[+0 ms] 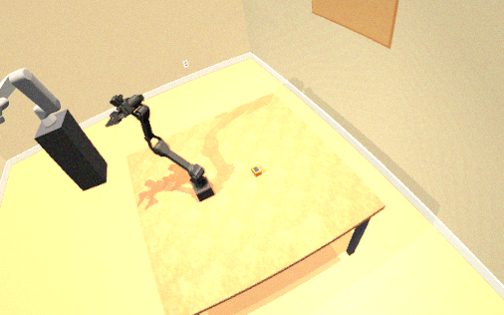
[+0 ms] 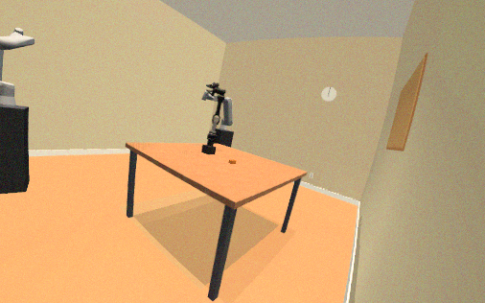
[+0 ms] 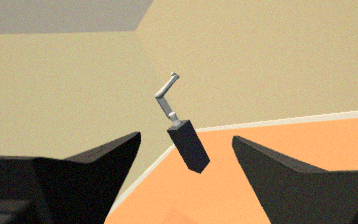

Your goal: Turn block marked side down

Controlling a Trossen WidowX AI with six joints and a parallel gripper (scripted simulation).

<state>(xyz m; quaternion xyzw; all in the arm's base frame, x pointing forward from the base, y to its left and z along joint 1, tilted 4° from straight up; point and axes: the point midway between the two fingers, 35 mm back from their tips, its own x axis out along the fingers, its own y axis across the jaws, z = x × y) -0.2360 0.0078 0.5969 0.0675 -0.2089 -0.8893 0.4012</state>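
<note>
The orange block lies 63 cm ahead of my gripper tip, 1 cm to the right of it and 65 cm below it.
</note>
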